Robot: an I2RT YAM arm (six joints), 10 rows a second.
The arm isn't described. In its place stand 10 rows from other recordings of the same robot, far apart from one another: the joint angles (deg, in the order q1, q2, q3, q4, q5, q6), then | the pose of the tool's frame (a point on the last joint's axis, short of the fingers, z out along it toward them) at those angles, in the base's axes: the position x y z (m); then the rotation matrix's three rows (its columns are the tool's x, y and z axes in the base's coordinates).
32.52, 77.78, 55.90, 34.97, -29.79, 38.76 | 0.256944 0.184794 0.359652; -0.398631 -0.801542 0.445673; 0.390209 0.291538 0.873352; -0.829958 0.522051 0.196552
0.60, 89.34, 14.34, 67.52, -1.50, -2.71 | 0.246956 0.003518 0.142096; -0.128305 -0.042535 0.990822; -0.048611 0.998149 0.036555; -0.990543 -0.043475 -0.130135
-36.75, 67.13, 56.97, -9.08, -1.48, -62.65 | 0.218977 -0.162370 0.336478; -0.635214 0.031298 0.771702; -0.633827 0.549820 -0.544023; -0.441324 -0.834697 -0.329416
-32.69, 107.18, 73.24, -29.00, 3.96, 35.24 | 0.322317 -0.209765 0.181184; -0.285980 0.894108 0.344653; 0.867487 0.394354 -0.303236; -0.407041 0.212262 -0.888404
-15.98, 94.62, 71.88, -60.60, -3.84, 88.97 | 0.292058 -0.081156 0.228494; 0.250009 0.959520 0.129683; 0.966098 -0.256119 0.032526; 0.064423 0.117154 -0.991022
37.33, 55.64, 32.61, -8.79, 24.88, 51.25 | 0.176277 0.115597 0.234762; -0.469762 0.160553 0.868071; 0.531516 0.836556 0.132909; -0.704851 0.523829 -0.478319
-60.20, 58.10, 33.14, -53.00, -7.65, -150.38 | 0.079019 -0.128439 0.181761; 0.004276 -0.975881 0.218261; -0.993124 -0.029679 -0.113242; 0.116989 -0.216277 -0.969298
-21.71, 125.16, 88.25, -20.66, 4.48, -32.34 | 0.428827 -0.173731 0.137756; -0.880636 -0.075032 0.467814; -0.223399 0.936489 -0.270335; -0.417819 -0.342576 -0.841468
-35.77, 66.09, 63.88, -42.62, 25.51, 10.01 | 0.182033 -0.150038 0.330532; -0.428539 0.862990 0.267587; 0.502076 0.473675 -0.723569; -0.751182 -0.175728 -0.636275
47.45, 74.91, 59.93, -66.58, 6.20, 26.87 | 0.151272 0.159110 0.254824; -0.922857 -0.341419 0.178234; -0.340908 0.939465 0.034461; -0.179211 -0.028959 -0.983384
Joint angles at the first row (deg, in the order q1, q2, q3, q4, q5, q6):
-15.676 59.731 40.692 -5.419 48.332 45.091
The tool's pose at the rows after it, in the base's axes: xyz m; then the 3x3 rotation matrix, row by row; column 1 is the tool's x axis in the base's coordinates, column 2 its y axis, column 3 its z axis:
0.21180 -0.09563 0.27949; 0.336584 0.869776 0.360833; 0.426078 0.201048 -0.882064; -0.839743 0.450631 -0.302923
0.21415 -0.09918 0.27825; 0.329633 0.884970 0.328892; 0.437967 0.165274 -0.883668; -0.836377 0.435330 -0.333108
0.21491 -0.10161 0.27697; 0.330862 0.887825 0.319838; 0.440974 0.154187 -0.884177; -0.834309 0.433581 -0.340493
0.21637 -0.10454 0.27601; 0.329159 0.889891 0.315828; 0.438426 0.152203 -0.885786; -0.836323 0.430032 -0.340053
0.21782 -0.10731 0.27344; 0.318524 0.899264 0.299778; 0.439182 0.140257 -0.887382; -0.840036 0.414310 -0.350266
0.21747 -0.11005 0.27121; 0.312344 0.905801 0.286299; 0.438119 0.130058 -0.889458; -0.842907 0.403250 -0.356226
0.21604 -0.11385 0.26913; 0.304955 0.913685 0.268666; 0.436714 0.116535 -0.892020; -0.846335 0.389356 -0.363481
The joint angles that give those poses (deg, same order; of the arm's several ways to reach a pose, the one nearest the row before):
-17.892 60.832 42.290 -7.704 46.765 47.979
-18.496 62.381 43.837 -10.812 47.196 49.921
-19.014 62.949 44.056 -11.078 47.032 50.339
-19.591 63.573 44.111 -10.305 46.770 49.835
-20.079 64.499 44.384 -10.744 46.931 49.834
-20.715 64.906 44.296 -10.842 46.944 49.647
-21.683 65.205 44.211 -11.115 46.856 49.306

